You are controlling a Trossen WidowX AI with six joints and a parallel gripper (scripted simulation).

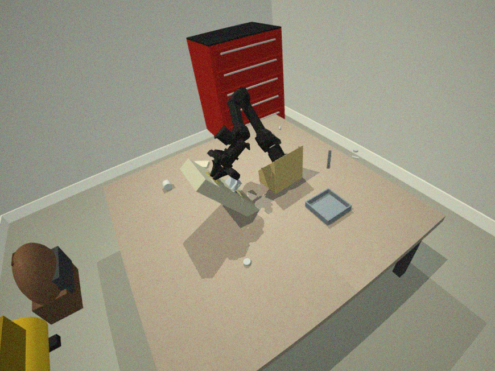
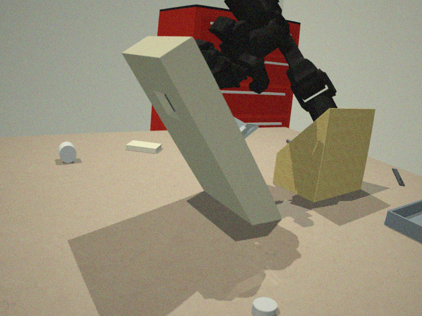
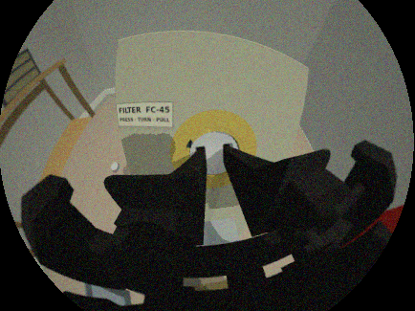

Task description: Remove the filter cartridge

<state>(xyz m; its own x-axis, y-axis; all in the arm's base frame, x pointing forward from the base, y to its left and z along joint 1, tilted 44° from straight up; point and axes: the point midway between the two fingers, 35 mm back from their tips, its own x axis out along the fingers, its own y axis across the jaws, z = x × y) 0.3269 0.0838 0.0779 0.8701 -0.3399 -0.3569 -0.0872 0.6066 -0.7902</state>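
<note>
Now: the pale bracket 100 mm behind my gripper tip and 90 mm below it. From my gripper tip the other things lie so: service panel: 40 mm behind, 80 mm below; then round white filter cartridge: 10 mm ahead, 10 mm below; then small beige block: 80 mm behind, 430 mm to the right, 220 mm below.
</note>
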